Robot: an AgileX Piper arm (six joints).
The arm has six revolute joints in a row. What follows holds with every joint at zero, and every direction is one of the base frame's. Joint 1 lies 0.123 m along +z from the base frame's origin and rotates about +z. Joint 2 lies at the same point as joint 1 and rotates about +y. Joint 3 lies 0.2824 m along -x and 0.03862 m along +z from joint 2 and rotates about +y. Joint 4 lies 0.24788 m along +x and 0.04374 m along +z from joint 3 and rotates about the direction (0.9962, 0, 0.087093). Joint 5 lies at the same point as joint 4 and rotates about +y. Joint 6 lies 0.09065 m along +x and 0.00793 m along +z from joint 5 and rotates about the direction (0.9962, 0, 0.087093). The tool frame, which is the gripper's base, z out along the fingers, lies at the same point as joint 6; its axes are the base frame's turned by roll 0, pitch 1.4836 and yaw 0 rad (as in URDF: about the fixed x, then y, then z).
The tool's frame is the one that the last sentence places.
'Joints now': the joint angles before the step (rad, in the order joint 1, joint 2, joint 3, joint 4, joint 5, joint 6). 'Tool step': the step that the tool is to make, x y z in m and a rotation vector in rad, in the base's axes. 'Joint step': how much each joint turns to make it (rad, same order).
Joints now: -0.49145 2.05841 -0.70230 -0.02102 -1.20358 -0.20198
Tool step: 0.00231 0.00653 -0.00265 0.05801 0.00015 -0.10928
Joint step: 0.06257 0.00001 0.00003 0.18083 0.02568 -0.00353
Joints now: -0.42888 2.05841 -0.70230 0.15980 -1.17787 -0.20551
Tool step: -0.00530 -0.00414 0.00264 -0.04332 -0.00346 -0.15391
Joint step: 0.03015 0.00000 0.00000 0.19677 -0.04321 -0.08896
